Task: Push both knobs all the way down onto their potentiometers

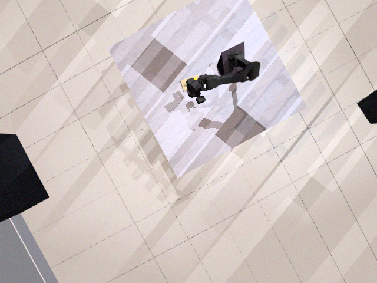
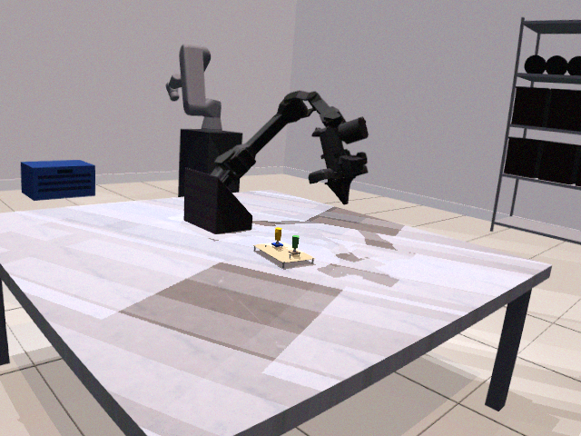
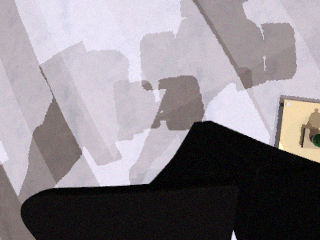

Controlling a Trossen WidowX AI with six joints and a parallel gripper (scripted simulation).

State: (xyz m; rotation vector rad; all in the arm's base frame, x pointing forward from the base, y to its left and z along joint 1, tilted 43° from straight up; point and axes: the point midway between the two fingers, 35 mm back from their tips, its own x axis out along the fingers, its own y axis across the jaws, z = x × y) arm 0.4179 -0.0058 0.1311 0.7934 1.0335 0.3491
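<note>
The orange-brown knob lies 130 mm behind my gripper tip, 130 mm to the right of it and 100 mm below it. From my gripper tip the other things lie so: green knob: 50 mm behind, 140 mm to the right, 90 mm below.
</note>
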